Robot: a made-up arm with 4 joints.
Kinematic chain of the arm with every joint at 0, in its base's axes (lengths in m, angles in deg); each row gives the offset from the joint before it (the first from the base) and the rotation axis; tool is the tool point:
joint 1: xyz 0 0 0.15 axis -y
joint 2: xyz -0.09 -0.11 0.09 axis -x
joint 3: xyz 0 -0.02 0.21 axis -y
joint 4: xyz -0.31 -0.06 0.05 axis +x
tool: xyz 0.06 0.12 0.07
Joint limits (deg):
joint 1: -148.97..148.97
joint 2: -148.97..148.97
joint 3: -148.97..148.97
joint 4: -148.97..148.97
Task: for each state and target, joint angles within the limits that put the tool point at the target. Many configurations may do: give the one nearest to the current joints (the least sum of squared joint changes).
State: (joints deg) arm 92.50 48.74 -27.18 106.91
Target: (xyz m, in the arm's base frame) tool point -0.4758 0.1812 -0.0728
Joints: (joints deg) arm 81.89 64.66 -17.69 112.98
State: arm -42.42 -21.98 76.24 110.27
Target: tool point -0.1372 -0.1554 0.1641
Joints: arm -44.38 -46.26 119.94 94.13
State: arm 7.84 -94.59 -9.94 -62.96
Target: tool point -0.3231 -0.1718 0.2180
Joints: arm 12.26 -75.30 24.76 -69.31
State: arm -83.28 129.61 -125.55 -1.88
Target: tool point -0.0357 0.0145 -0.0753
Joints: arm -65.88 142.68 -144.58 6.64
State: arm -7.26 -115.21 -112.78 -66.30
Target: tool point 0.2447 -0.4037 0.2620
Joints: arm -35.40 -73.89 -148.67 -42.20
